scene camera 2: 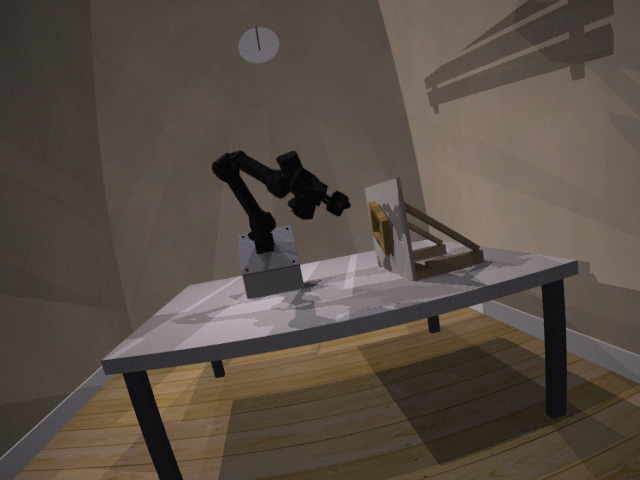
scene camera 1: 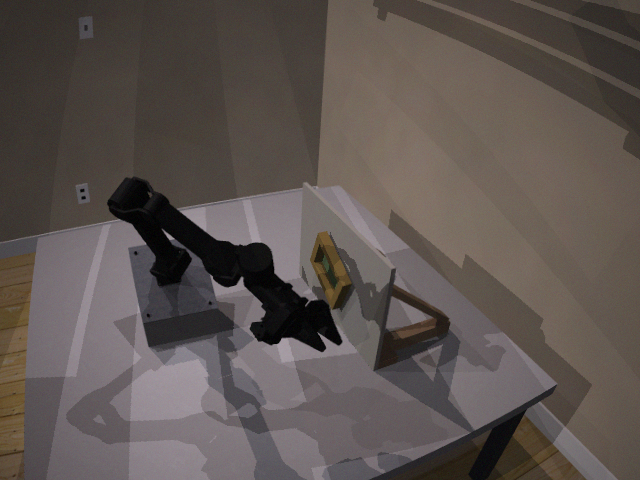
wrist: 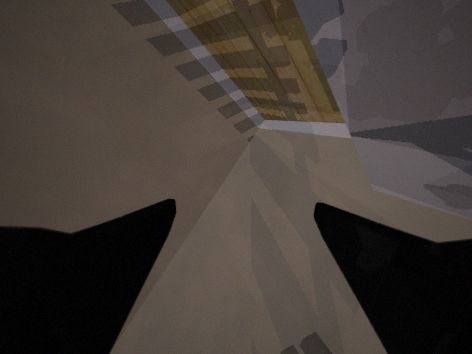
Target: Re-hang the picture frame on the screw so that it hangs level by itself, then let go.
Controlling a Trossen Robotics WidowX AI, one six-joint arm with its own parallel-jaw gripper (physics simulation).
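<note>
The gold picture frame with a green picture is against the front face of the upright pale panel. It is tilted, with its end nearer the scene cameras lower. The screw and the frame's hanging point cannot be made out. My black gripper is open and empty, in the air in front of the panel, apart from the frame. In scene camera 1 its tips show below and nearer than the frame. The picture frame does not show in the wrist view.
Brown wooden braces support the panel from behind on the pale table. The arm stands on a grey base block at the left. Room walls rise beyond the table, and shadows fall across it.
</note>
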